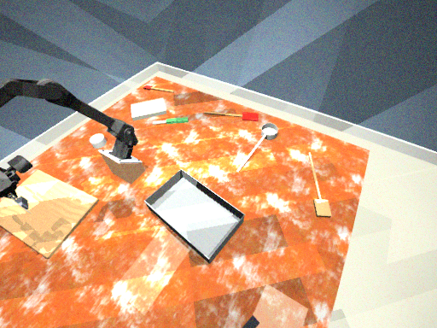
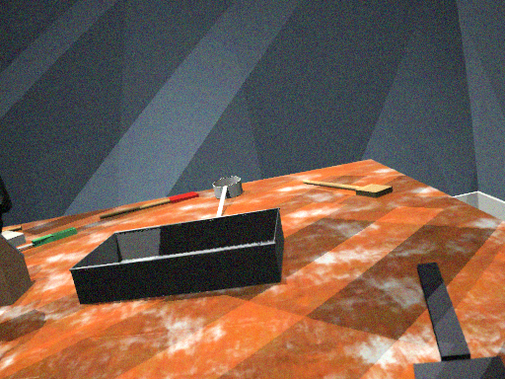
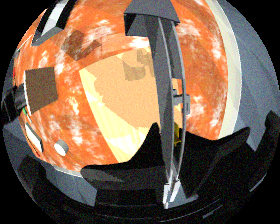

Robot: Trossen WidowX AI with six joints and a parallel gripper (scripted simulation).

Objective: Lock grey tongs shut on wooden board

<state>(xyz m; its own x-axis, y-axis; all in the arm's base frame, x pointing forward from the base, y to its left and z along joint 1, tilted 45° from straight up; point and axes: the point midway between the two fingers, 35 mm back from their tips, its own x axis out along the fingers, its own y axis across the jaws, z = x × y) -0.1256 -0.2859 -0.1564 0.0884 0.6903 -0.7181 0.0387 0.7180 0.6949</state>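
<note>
My gripper tip is now 7 cm past the wooden board, 3 cm to the right of it and 16 cm above it. Also, from my gripper tip: white block: 7 cm behind, 68 cm to the left, 16 cm below; grey roasting tin: 47 cm ahead, 27 cm to the left, 14 cm below; green-handled tool: 9 cm ahead, 65 cm to the left, 16 cm below.
</note>
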